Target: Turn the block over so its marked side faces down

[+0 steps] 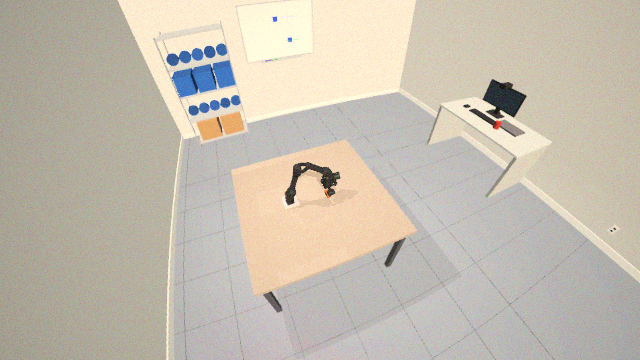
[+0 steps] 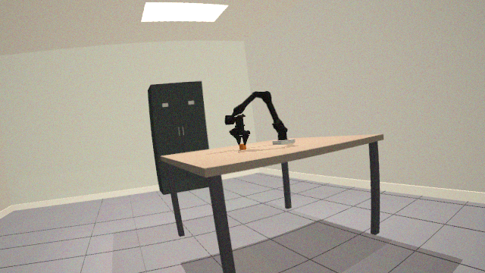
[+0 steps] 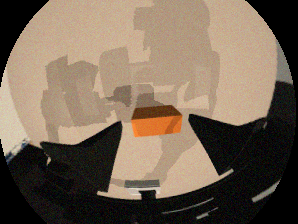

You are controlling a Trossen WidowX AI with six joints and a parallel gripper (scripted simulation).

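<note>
Right now the orange block is 10 mm below my gripper tip and 10 mm behind it.
</note>
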